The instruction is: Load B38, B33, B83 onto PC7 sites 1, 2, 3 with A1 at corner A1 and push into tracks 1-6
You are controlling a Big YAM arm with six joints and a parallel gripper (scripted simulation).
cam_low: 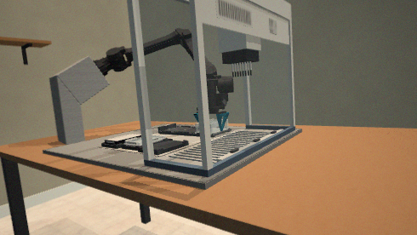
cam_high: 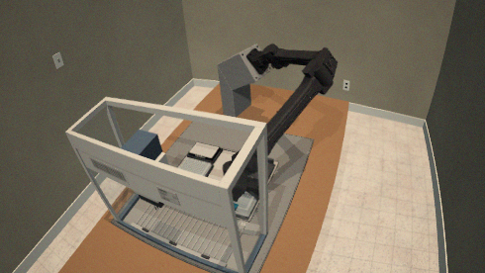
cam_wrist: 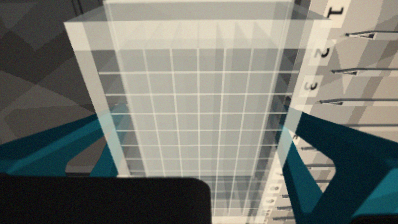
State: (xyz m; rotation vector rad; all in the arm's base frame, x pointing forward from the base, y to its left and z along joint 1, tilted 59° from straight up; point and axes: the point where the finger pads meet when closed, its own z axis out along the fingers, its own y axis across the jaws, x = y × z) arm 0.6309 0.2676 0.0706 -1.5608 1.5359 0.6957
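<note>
The deep-well block B83 lies right at my hand. Round my hand: plate nest S3: 270 mm to the right, 20 mm below, 20 mm ahead; carrier PC7: 100 mm behind, 10 mm to the right, 10 mm below; white 96-well plate: 270 mm to the right, 90 mm behind, 10 mm below.
</note>
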